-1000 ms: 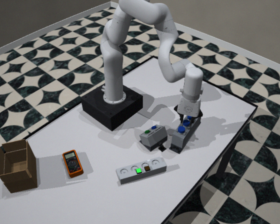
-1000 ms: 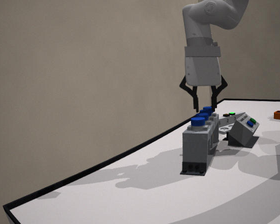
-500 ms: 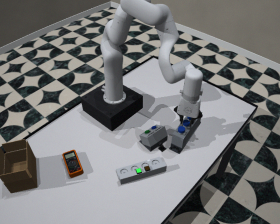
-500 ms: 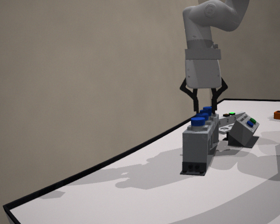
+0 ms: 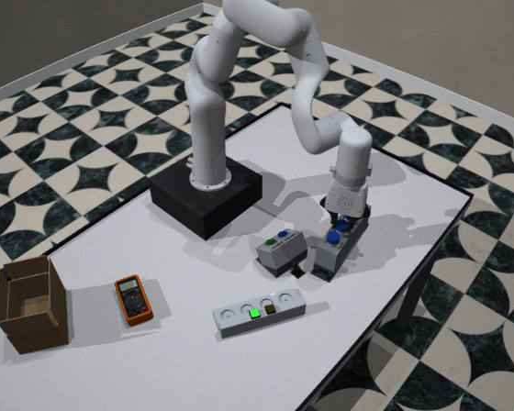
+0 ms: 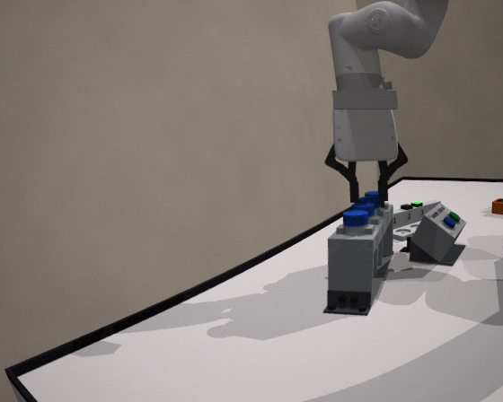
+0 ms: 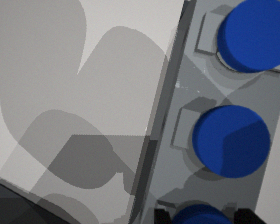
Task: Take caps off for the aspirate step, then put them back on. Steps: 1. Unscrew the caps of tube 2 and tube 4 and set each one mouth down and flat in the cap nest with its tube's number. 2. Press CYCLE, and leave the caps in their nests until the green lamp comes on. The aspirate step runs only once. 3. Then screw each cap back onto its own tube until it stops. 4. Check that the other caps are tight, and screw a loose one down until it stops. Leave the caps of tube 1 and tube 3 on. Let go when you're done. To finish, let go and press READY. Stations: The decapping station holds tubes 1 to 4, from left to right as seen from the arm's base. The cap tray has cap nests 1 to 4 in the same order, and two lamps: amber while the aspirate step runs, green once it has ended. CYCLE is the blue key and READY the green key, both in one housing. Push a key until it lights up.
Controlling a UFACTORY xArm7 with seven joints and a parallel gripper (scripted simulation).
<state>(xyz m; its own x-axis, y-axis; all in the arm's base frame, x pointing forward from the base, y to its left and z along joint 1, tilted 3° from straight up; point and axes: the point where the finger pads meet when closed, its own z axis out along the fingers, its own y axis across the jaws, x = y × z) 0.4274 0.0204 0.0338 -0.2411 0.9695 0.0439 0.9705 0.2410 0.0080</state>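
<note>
Right now my hand is 15 cm past the green key, 12 cm to the left of it and 6 cm above it. The rest, counted from my hand: orange multimeter: 36 cm behind, 45 cm to the right, 11 cm below; key housing: 13 cm behind, 10 cm to the right, 7 cm below; blue key: 14 cm behind, 7 cm to the right, 6 cm below.
</note>
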